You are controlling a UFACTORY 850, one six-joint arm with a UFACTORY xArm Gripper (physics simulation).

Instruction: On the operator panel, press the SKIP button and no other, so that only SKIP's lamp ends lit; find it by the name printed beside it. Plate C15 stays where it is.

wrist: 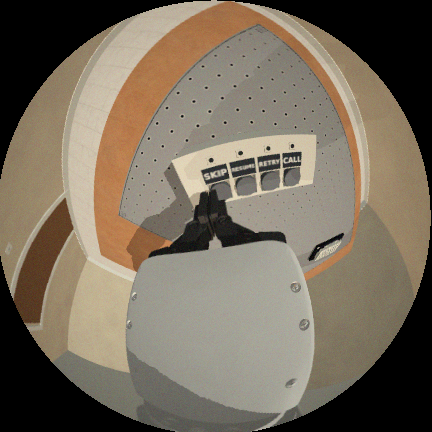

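You've got the gripper (211,201) in the scene here, and there's a cream operator panel (226,158) as well.
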